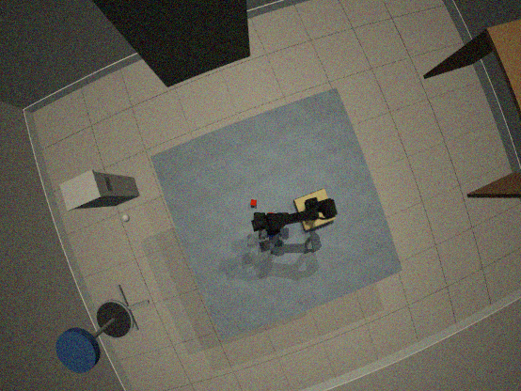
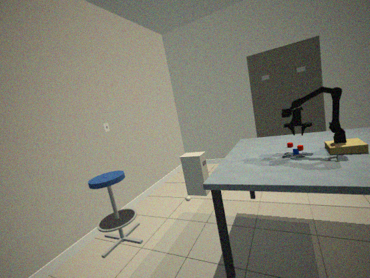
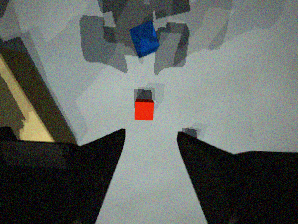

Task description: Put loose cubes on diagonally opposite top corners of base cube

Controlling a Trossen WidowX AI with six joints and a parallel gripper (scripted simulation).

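Now: gripper tip 10 mm short of the blue cube, 110 mm to the right of it and 100 mm above it.
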